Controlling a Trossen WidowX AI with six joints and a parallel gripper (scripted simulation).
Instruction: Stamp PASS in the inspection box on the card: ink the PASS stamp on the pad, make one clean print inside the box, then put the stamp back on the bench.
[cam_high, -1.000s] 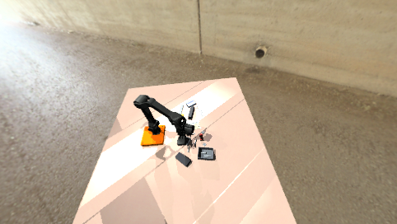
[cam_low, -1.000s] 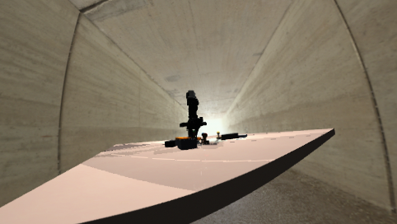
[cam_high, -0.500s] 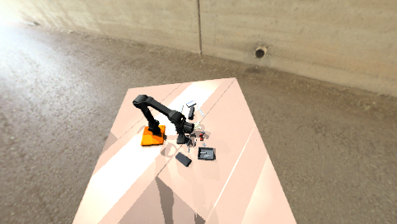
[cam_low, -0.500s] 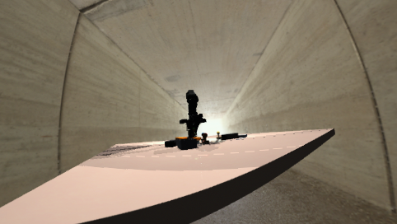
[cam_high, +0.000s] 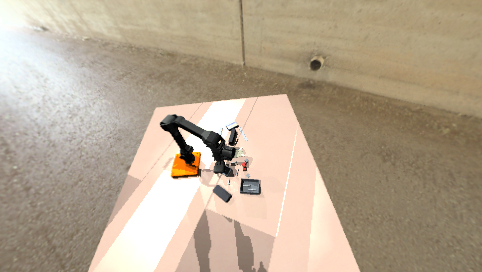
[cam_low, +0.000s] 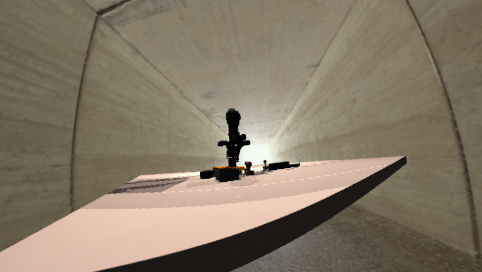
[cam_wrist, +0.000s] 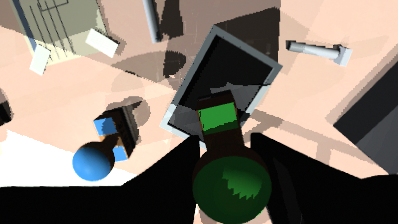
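Right now my gripper tip is 9 cm short of the card, 12 cm to the right of it and 9 cm above it. Round my gripper tip: blue-topped stamp 3 cm behind, 9 cm to the left, 7 cm below; green-knobbed pass stamp right at my gripper tip; ink pad 8 cm below.
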